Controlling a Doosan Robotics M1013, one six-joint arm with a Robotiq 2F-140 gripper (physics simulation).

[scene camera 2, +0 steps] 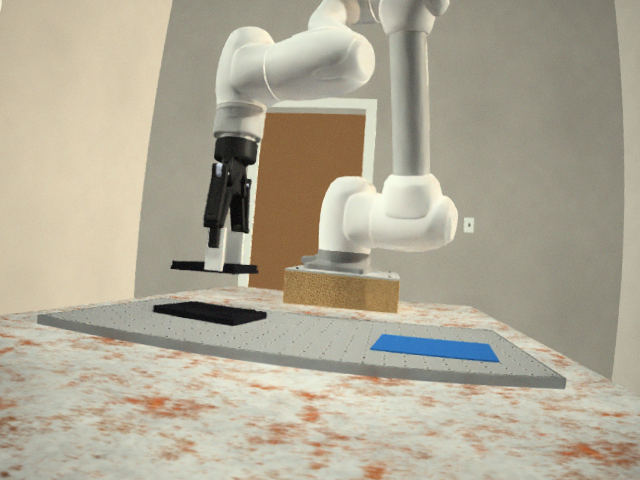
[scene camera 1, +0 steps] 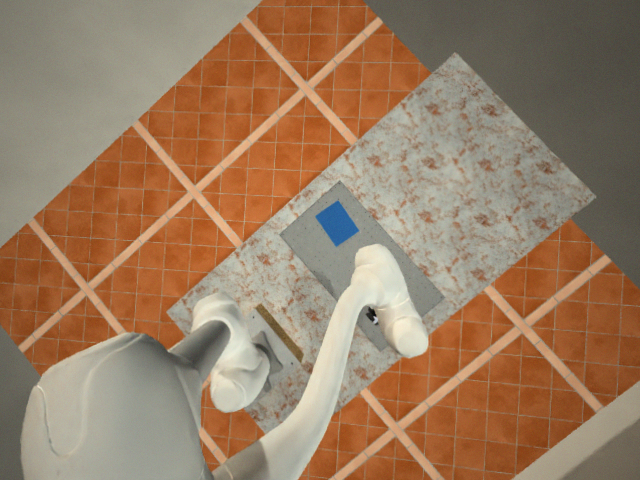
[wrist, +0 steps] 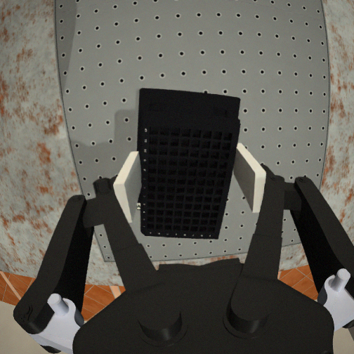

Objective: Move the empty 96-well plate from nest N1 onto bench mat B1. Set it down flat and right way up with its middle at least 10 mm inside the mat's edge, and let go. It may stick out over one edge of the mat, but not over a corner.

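Places are measured from the arm's base along level axes (x right, y ahead, z up), in millimetres.
Where they show: gripper, between the fingertips: [scene camera 2: 223, 270]; arm's base, origin of its link: [scene camera 2: 342, 270] [scene camera 1: 255, 359].
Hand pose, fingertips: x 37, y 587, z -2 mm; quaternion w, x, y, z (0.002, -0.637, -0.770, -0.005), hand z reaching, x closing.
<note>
Each offset is from my fingertips to the top centre of the thing. "spot": to the spot under its first point. Level surfaces: height alone.
The black 96-well plate {spot: dz +5, dx -43, dy +15 mm} [scene camera 2: 241, 269] [wrist: 185, 192] is held level between the two pale finger pads of my gripper [scene camera 2: 224, 262] [wrist: 187, 162]. My gripper is shut on its long sides. The plate hangs above the black nest N1 {dz -67, dx +19, dy +3 mm} [scene camera 2: 209, 312] [wrist: 187, 107], with a visible gap between them in scene camera 2. In the wrist view the plate hides much of the nest. The blue bench mat B1 {dz -80 mm} [scene camera 1: 337, 223] [scene camera 2: 434, 347] lies flat toward the other end of the grey board, well away from the plate. In scene camera 1 the arm hides the plate and nest.
The grey perforated board {dz -82 mm} [scene camera 1: 305, 235] [scene camera 2: 310, 335] [wrist: 280, 90] carries the nest and mat on the speckled table {dz -95 mm} [scene camera 1: 465, 155] [scene camera 2: 258, 423]. The arm's base stands on a brown-sided block [scene camera 1: 279, 333] [scene camera 2: 341, 291] behind the board in scene camera 2.
</note>
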